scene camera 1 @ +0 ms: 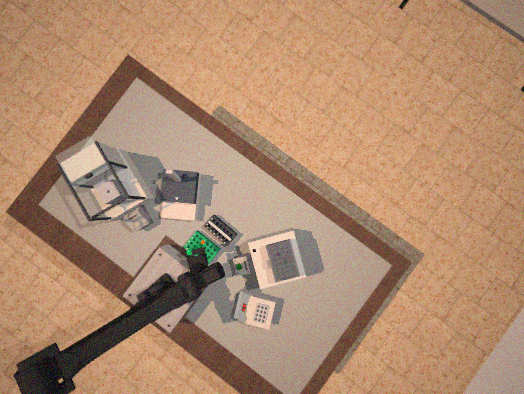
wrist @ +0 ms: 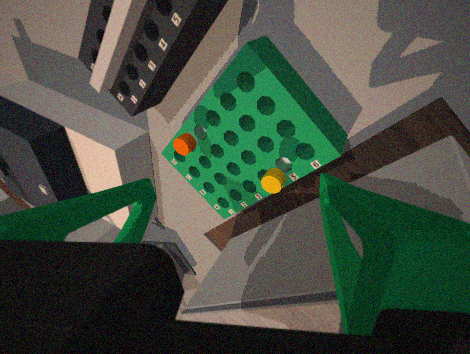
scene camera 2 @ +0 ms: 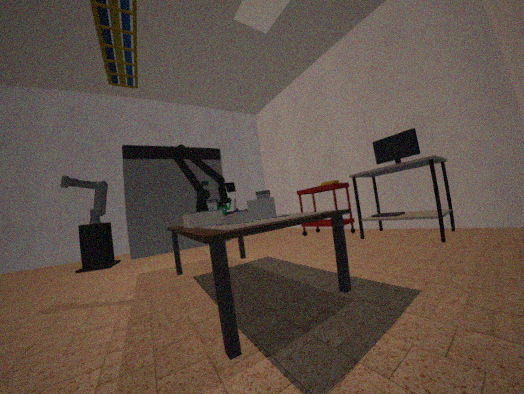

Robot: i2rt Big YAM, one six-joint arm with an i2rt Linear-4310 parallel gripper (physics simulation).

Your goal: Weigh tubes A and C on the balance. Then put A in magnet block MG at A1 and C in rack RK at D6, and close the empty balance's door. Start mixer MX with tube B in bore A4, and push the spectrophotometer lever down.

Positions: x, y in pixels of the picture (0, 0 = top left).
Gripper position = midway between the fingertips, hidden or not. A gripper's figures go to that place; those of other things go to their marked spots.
Labels:
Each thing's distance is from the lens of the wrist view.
my gripper [wrist: 231, 185]: 0.14 m
glass-box balance [wrist: 100, 230]: 0.47 m
grey-and-white spectrophotometer [wrist: 64, 149]: 0.32 m
The marked spots on the glass-box balance and the grey-and-white spectrophotometer are 0.19 m apart.

